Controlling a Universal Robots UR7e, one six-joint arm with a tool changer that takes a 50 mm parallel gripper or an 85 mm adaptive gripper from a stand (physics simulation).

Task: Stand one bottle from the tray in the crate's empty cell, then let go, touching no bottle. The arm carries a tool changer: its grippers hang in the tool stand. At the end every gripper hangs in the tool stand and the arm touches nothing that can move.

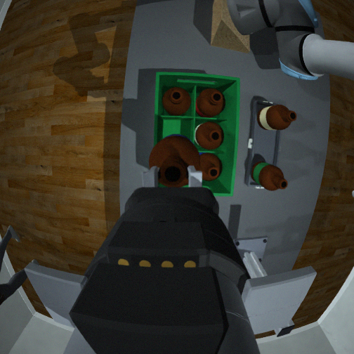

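My gripper (172, 176) is shut on the neck of a brown bottle (174, 150), which shows a sliver of blue at its far edge. This bottle looks much larger than the others, held above the front left part of the green crate (235, 135) and hiding the cell below. The crate's middle left cell (171, 125) shows bare green. Brown bottles stand in the back left (176, 102), back right (210, 103), middle right (208, 136) and front right (210, 166) cells. The dark tray (266, 146) right of the crate holds a cream-labelled bottle (274, 117) and a green-labelled bottle (269, 176).
A wooden wedge-shaped block (230, 32) stands behind the crate. Grey arm links (287, 37) with blue caps show at the top right. A grey plate with bolts (254, 245) lies front right of the crate. Dark jointed parts (10, 287) show at the lower left edge.
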